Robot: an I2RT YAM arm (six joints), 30 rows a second.
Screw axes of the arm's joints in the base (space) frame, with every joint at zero. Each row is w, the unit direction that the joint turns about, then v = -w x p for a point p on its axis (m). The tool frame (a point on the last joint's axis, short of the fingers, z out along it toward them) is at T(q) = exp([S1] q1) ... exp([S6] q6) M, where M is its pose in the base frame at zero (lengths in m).
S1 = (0, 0, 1, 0.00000, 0.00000, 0.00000)
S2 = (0, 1, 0, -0.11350, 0.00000, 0.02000)
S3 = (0, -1, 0, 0.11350, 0.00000, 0.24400)
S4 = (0, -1, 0, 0.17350, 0.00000, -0.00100)
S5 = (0, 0, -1, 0.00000, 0.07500, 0.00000)
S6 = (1, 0, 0, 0.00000, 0.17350, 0.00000)
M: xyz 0.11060 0.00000 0.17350 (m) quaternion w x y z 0.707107 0 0.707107 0
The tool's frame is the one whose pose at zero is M.
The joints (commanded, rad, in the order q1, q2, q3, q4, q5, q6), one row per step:
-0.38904 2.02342 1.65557 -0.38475 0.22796 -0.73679
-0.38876 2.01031 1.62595 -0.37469 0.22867 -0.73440
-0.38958 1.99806 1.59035 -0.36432 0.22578 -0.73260
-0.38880 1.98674 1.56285 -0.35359 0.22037 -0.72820
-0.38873 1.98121 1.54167 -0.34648 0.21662 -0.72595
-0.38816 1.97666 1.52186 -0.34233 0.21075 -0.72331
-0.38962 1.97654 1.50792 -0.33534 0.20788 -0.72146
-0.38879 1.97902 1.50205 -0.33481 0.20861 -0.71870
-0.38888 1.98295 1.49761 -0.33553 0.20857 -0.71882
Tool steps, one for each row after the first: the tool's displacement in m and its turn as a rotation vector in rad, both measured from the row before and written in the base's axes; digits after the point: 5 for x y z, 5 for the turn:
-0.00382 0.00168 -0.00314 0.00336 0.00501 -0.00183
-0.00456 0.00157 -0.00549 0.00779 0.01039 0.00005
-0.00333 0.00195 -0.00325 0.00804 0.00154 0.00164
-0.00246 0.00118 -0.00397 0.00694 0.00586 0.00118
-0.00234 0.00145 -0.00417 0.00954 0.00750 0.00286
-0.00143 -0.00001 -0.00392 0.00552 0.00471 -0.00076
-0.00033 0.00051 -0.00289 0.00399 0.00620 -0.00163
-0.00027 0.00007 -0.00314 0.00341 0.00845 0.00002

